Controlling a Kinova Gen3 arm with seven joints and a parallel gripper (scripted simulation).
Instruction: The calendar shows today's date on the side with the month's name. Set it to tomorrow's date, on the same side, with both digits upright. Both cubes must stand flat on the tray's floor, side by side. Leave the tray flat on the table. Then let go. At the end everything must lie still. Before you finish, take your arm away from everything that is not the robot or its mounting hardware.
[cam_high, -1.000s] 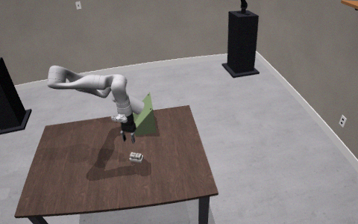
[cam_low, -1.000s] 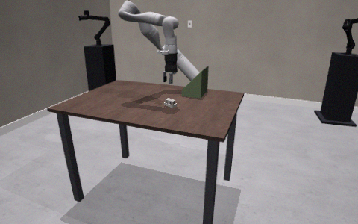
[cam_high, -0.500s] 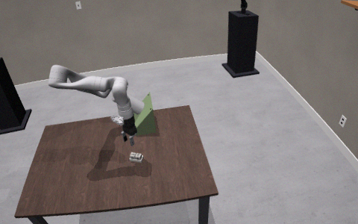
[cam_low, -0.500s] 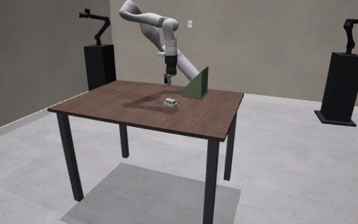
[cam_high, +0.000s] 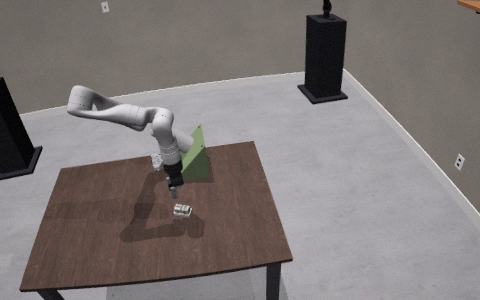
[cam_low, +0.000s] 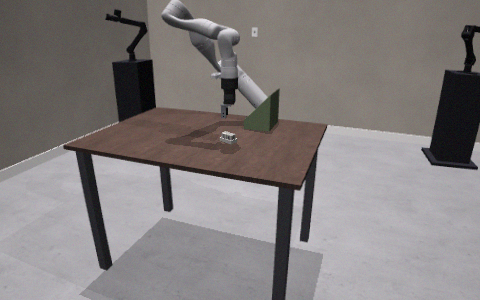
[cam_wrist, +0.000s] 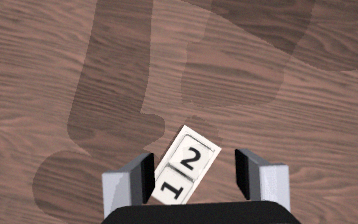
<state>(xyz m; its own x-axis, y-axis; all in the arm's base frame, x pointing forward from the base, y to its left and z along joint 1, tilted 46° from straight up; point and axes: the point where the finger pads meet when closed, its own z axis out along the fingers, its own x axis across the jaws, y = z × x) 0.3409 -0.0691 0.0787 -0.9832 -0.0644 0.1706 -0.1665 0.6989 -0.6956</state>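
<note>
Right now the digit cube is 11 cm below my hand and 1 cm to the left of it. From my hand the other things lie so: white calendar tray 13 cm below, 2 cm to the left, 1 cm ahead; then white cube 11 cm below, 3 cm to the left, 2 cm ahead.
</note>
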